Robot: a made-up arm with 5 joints.
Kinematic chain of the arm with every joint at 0, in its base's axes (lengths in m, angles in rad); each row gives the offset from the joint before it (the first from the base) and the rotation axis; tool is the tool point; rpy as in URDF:
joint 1: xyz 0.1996 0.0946 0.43 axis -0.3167 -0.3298 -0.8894
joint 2: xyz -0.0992 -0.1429 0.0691 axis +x
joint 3: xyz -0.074 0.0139 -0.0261 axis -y
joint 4: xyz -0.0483 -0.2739 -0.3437 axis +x
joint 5: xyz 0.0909 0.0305 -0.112 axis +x
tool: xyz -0.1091 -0.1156 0.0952 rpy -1.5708 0 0
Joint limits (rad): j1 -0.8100..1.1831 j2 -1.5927..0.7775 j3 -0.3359..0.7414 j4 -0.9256..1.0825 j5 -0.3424..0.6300
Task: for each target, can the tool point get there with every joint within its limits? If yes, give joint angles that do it. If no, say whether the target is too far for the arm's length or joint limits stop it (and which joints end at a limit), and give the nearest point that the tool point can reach.
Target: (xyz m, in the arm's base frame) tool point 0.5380 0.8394 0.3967
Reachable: no: joint limits stop it (at a limit: joint 2, joint 3, joint 4, joint 5) | nearest point 0.1826 0.2164 0.0323 | short by 0.804 m
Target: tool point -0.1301 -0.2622 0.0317
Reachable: yes | joints 0.4041 0.0705 -0.0117 0.8657 0.0938
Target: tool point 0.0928 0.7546 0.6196
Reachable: no: joint limits stop it (at a limit: joint 1, joint 2, joint 3, joint 4) | nearest point -0.3665 0.3662 0.6893 | short by 0.606 m
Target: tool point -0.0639 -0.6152 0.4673
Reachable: yes | joints -0.1044 -0.7799 -0.2362 -0.0400 0.2818
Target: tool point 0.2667 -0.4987 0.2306
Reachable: yes | joints -0.1222 -0.3392 0.6389 0.1319 0.1816
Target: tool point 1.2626 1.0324 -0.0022
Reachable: no: too far | nearest point 0.2784 0.1456 0.0245 | short by 1.325 m
